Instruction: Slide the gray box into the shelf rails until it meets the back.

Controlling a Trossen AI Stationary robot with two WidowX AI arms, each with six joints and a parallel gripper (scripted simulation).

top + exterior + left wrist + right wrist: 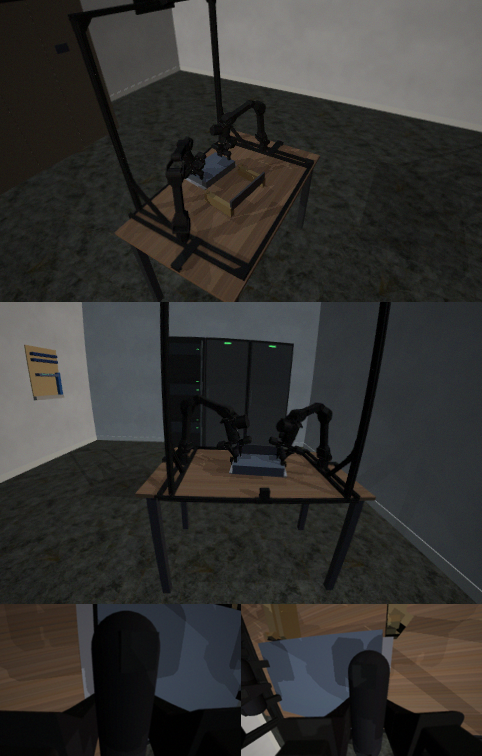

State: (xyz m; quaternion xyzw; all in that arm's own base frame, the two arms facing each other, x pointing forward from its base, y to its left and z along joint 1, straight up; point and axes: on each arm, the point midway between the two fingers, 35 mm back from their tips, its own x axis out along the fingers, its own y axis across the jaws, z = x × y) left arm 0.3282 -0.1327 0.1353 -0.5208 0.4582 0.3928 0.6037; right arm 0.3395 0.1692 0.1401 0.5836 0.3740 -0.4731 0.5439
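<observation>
Right now my left hand is 12 cm to the left of the gray box, 4 cm above it and 2 cm past it. The rest, counted from my left hand: dark bar: 28 cm ahead, 17 cm to the right, 8 cm below.
My right gripper is now 120 mm to the right of the gray box, 50 mm above it and 20 mm short of it. Also, from my right hand: dark bar: 320 mm ahead, 80 mm to the left, 80 mm below.
</observation>
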